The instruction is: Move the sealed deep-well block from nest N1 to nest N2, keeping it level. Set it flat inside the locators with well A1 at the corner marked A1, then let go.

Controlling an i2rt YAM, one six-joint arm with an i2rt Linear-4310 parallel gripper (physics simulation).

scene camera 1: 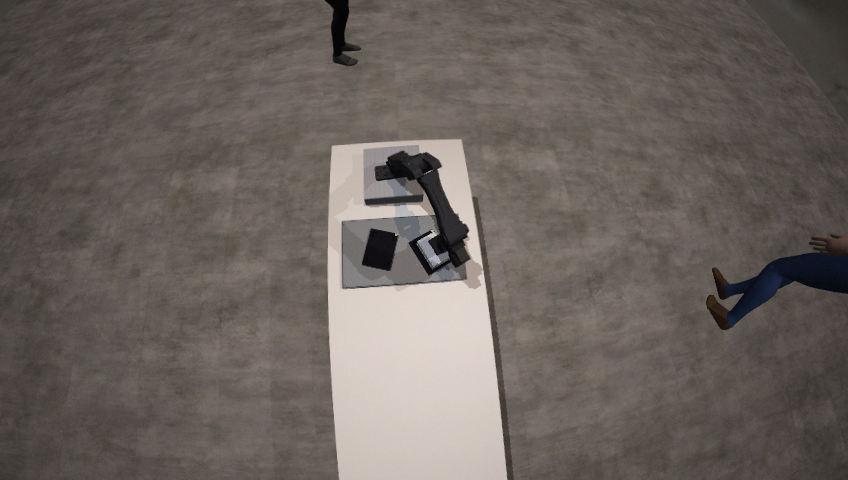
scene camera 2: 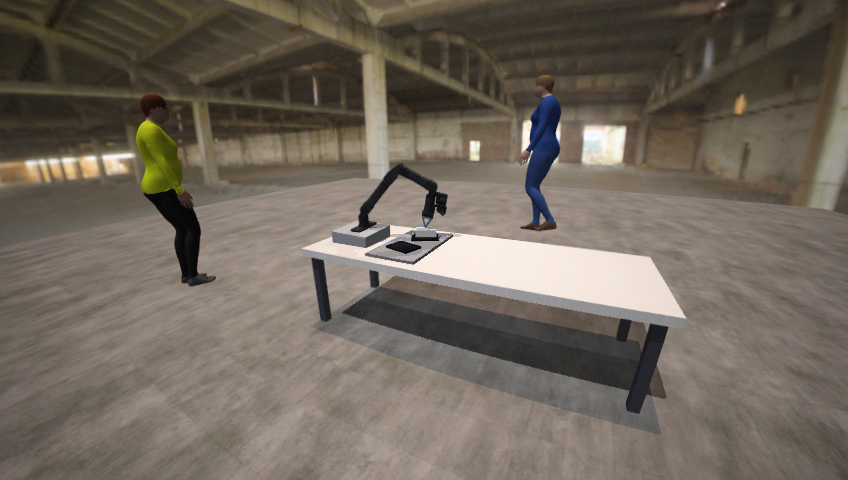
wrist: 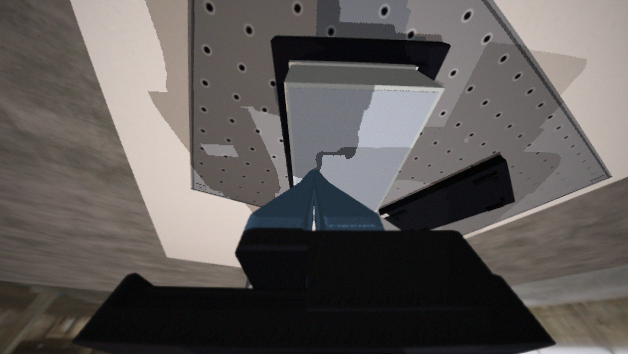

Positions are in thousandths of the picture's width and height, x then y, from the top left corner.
Labels:
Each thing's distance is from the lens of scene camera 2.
grey perforated plate (scene camera 2: 450, 522): 1.67 m

